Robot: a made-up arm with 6 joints.
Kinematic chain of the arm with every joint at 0, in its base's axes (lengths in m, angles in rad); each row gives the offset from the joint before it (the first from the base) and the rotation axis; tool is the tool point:
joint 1: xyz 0 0 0.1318 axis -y
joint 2: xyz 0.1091 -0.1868 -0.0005 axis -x
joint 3: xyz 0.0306 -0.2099 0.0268 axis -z
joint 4: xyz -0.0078 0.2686 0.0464 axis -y
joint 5: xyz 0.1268 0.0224 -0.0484 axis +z
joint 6: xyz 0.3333 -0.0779 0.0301 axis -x
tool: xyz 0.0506 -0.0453 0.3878
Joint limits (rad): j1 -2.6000..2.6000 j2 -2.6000..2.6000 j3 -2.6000..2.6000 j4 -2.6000..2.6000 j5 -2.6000..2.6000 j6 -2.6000..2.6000
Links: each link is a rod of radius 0.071 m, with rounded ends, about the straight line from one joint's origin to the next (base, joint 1, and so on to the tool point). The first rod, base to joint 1, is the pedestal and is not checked.
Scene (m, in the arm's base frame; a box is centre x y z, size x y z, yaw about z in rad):
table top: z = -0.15
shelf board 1: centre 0.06 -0.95 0 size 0.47 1.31 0.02 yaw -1.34
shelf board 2: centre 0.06 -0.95 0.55 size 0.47 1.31 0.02 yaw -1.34
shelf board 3: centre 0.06 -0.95 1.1 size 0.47 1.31 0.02 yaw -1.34
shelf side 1: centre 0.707 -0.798 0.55 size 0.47 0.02 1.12 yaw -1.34
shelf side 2: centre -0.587 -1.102 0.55 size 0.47 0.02 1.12 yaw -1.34
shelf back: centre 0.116 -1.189 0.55 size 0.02 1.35 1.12 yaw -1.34
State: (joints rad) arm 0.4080 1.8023 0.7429 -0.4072 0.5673 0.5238
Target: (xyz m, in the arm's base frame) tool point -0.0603 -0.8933 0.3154
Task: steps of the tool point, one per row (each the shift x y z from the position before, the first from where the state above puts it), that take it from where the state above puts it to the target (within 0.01 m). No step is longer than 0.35 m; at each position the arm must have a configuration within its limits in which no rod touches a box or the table.
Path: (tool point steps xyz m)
1: -0.1243 -0.0640 0.2295
2: -0.1951 -0.1021 0.1304
3: -0.2168 -0.1073 0.0089
4: -0.1848 -0.2509 -0.1399
5: -0.1358 -0.1094 -0.2485
6: -0.0786 0.0615 -0.2240
7: 0.0088 -0.1443 -0.0393
8: 0.0383 -0.1307 -0.0040
9: 0.0429 -0.1080 0.0433

